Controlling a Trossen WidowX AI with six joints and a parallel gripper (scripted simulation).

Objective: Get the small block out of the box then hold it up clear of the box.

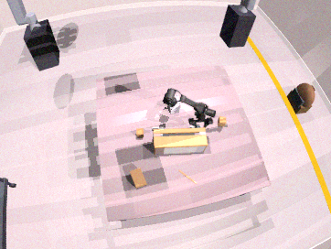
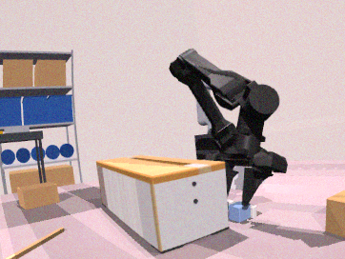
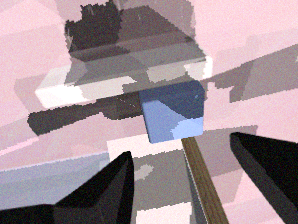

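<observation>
Right now the block is 20 mm below my gripper tip and 20 mm behind it. Also, from my gripper tip: flat tan piece 560 mm to the right, 240 mm ahead, 10 mm below; thin stick 320 mm ahead, 220 mm to the right, 40 mm below; box 180 mm to the right, 20 mm ahead, 20 mm above.
</observation>
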